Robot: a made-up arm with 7 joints.
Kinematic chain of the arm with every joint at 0, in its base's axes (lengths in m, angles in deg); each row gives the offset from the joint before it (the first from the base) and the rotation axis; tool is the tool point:
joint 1: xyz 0 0 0.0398 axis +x
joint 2: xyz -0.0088 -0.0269 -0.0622 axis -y
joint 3: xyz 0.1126 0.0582 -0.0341 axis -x
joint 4: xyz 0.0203 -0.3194 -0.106 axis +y
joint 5: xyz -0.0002 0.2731 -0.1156 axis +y
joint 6: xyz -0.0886 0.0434 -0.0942 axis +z
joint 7: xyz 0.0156 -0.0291 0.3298 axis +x
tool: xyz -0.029 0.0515 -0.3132
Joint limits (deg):
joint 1: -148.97..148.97
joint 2: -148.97..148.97
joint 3: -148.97..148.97
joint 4: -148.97..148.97
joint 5: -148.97..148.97
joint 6: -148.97..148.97
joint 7: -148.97..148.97
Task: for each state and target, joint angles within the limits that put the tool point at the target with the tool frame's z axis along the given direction. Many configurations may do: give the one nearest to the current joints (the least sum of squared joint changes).
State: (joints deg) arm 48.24 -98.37 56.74 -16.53 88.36 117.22 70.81
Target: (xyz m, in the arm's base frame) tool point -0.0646 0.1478 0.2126 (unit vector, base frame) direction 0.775 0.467 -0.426
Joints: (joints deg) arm 74.49 -51.20 72.81 -42.27 71.66 70.28 73.69
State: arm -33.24 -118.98 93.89 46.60 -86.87 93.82 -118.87
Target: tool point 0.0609 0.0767 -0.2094 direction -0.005 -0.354 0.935
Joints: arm -38.34 -132.82 89.33 39.80 -81.21 68.04 -113.54
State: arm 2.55 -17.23 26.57 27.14 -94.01 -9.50 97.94
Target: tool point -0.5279 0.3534 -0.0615 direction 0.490 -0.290 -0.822
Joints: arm 37.42 -42.62 -0.47 0.56 -128.34 -30.44 122.15
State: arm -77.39 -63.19 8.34 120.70 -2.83 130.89 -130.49
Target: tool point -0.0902 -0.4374 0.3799 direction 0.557 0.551 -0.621
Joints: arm -112.41 -39.18 37.04 130.56 -7.21 109.03 -124.19
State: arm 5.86 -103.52 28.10 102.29 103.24 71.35 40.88
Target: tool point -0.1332 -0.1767 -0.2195 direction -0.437 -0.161 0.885
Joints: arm -17.09 -86.84 45.62 109.30 104.19 88.59 21.74
